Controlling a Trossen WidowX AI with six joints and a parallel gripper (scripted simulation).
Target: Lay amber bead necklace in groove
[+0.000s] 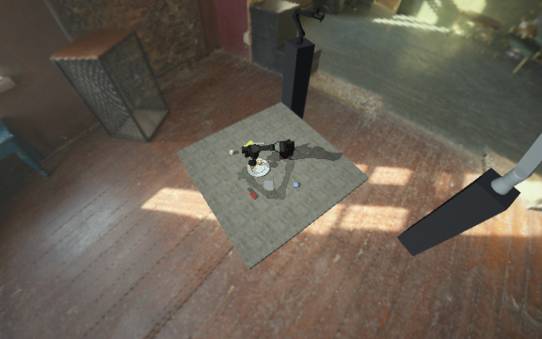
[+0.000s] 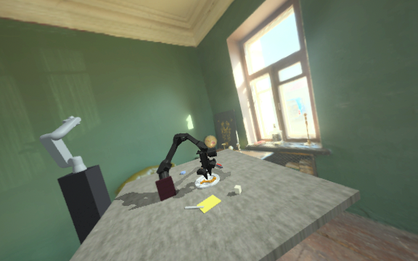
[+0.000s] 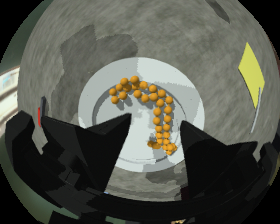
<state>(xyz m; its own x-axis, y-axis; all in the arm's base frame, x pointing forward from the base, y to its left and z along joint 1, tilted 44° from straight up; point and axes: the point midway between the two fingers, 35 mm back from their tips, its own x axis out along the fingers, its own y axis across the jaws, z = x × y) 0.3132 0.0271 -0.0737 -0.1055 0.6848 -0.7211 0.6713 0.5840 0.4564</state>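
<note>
Right now my gripper tip is 10 mm past the board, 40 mm to the right of it and 40 mm above it. From my gripper tip the other things lie so: grey square 250 mm to the left, 40 mm below; then small white cube 130 mm ahead, 230 mm to the right, 20 mm below; then yellow card 60 mm behind, 230 mm to the right, 40 mm below.
</note>
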